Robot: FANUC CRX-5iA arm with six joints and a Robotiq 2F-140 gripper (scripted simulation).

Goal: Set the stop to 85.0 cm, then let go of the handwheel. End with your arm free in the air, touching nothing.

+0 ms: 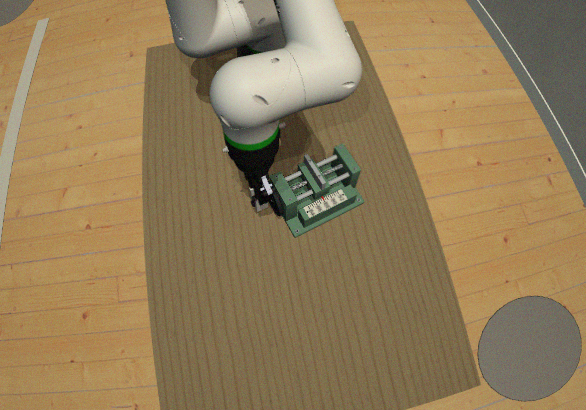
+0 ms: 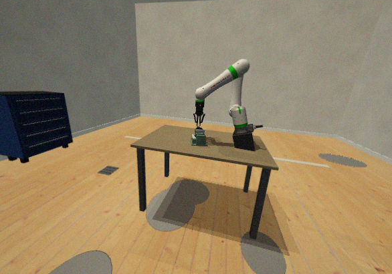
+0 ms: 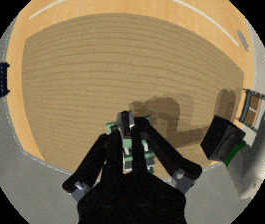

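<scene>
Right now my hand is 13 cm to the right of the stop block, 6 cm past it and 3 cm above it.
</scene>
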